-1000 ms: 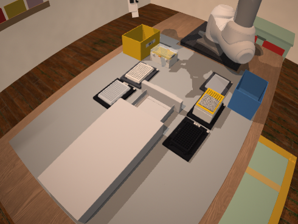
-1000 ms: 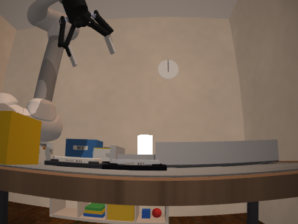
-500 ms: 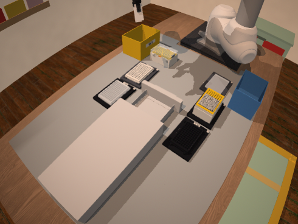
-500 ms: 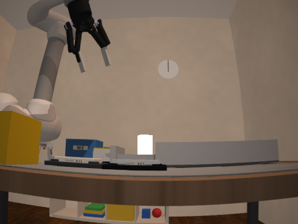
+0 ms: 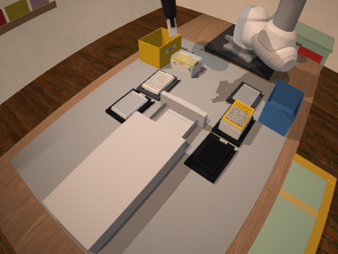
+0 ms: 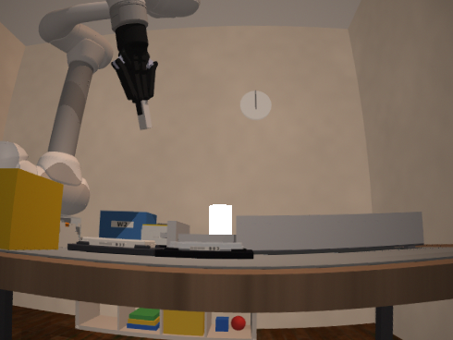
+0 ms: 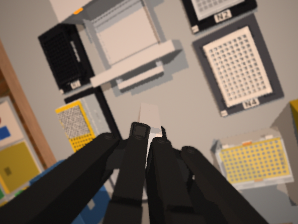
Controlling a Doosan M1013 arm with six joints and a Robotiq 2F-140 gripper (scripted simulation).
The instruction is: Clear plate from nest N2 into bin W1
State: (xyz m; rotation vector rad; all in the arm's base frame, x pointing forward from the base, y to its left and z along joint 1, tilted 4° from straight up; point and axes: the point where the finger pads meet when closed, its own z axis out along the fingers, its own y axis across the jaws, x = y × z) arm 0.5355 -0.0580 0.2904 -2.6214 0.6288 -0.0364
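The clear plate is 290 mm below my hand, 180 mm ahead of it and 50 mm to the right of it. Round my hand: white plate: 290 mm below, 70 mm to the right; black nest N2: 310 mm below, 180 mm ahead, 50 mm to the right; yellow bin W1: 270 mm below, 230 mm to the right, 160 mm behind.
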